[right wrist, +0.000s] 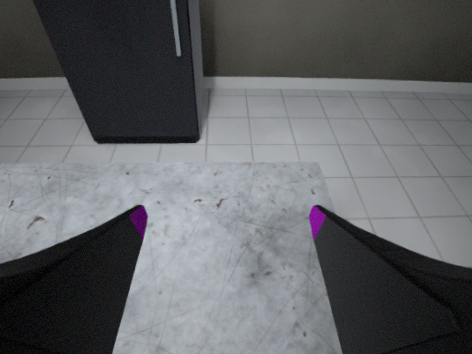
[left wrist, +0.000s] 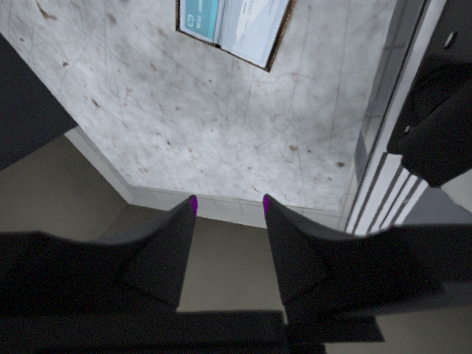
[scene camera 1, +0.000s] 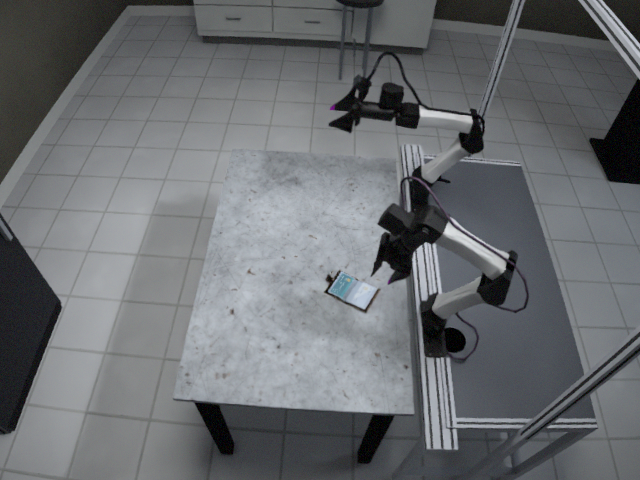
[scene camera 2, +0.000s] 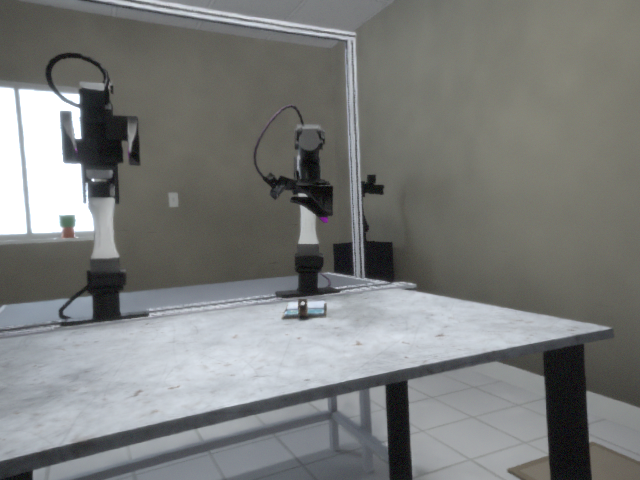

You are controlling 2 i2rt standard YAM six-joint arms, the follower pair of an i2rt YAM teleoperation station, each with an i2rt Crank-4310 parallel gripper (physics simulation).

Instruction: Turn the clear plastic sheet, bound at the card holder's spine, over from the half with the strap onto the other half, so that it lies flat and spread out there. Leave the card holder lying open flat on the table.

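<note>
The brown card holder lies open flat on the table. Its strap stands up at the outer edge of the half with the teal card. The clear sheet appears to lie flat over the other, pale half; its edges are hard to make out, and part of the holder is outside the left wrist view. My left gripper is open and empty, raised above the table near the pale half. My right gripper is open and empty, far from the holder.
The scratched marble-look table meets the metal rail of the arm station. A dark cabinet stands on the floor beyond the table.
</note>
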